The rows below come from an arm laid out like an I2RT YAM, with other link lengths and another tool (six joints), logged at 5 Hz.
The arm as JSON. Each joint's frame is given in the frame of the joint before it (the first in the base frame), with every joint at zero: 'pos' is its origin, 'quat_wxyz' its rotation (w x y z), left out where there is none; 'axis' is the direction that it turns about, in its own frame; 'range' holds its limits. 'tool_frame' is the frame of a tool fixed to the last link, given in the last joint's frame.
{
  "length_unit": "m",
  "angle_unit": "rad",
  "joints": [
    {
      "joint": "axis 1",
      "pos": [
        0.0,
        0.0,
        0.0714
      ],
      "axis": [
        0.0,
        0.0,
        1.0
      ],
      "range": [
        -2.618,
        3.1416
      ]
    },
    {
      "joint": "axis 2",
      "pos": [
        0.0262,
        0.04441,
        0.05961
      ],
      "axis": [
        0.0,
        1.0,
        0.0
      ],
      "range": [
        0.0,
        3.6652
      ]
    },
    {
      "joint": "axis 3",
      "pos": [
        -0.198,
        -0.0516,
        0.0
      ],
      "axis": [
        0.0,
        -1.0,
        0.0
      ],
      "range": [
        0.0,
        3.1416
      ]
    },
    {
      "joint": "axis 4",
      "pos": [
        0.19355,
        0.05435,
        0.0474
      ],
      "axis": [
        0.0,
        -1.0,
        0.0
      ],
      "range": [
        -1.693,
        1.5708
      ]
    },
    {
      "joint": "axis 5",
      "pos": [
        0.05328,
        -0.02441,
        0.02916
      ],
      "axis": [
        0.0,
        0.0,
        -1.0
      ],
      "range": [
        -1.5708,
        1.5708
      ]
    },
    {
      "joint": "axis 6",
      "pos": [
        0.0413,
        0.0,
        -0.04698
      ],
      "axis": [
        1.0,
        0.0,
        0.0
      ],
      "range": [
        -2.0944,
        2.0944
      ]
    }
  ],
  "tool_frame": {
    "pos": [
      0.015,
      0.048,
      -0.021
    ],
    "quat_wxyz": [
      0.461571,
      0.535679,
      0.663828,
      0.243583
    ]
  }
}
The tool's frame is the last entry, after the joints.
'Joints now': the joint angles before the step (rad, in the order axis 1, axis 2, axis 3, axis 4, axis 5, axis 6). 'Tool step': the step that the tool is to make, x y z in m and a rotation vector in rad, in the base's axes. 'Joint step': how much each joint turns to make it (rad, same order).
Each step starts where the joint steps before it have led.
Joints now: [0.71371 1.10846 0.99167 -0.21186 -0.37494 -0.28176]
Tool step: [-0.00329 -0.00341 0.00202 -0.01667 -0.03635 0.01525]
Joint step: [0.00470 -0.02134 0.00680 -0.02654 0.00175 -0.04071]
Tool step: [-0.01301 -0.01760 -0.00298 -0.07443 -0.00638 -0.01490]
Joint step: [-0.00930 -0.09081 -0.02289 -0.13238 0.02650 -0.05834]
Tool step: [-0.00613 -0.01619 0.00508 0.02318 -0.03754 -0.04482]
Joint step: [-0.05036 -0.11262 -0.03104 -0.04052 -0.00307 -0.00783]
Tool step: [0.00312 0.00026 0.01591 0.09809 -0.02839 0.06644]
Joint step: [-0.04510 0.00316 0.03416 0.06155 -0.12494 0.02814]
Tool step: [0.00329 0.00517 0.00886 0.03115 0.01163 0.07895]
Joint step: [-0.00441 0.05865 0.05330 0.01971 -0.08874 0.01208]
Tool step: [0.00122 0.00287 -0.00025 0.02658 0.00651 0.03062]
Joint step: [0.00062 0.01281 -0.01109 0.04555 -0.03508 0.02143]
